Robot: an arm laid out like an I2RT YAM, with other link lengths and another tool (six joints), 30 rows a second.
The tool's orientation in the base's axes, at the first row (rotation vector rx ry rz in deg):
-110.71, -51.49, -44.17
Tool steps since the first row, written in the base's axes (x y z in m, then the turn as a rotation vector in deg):
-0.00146, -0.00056, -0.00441, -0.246, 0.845, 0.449
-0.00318, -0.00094, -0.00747, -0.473, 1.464, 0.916
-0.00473, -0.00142, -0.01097, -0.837, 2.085, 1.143
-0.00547, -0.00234, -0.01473, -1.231, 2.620, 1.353
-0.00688, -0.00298, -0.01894, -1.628, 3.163, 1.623
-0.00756, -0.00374, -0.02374, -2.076, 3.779, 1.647
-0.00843, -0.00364, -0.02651, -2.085, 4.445, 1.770
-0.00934, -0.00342, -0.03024, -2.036, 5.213, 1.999
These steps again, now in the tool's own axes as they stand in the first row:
-0.00441, 0.00093, 0.00125, 0.463, -0.719, 0.496
-0.00786, 0.00100, 0.00200, 0.883, -1.343, 0.788
-0.01159, 0.00144, 0.00289, 1.042, -1.976, 1.168
-0.01520, 0.00282, 0.00365, 1.145, -2.593, 1.474
-0.01945, 0.00373, 0.00475, 1.296, -3.242, 1.760
-0.02380, 0.00555, 0.00613, 1.248, -3.854, 2.212
-0.02641, 0.00600, 0.00732, 1.535, -4.169, 2.739
-0.02976, 0.00679, 0.00904, 1.966, -4.522, 3.317

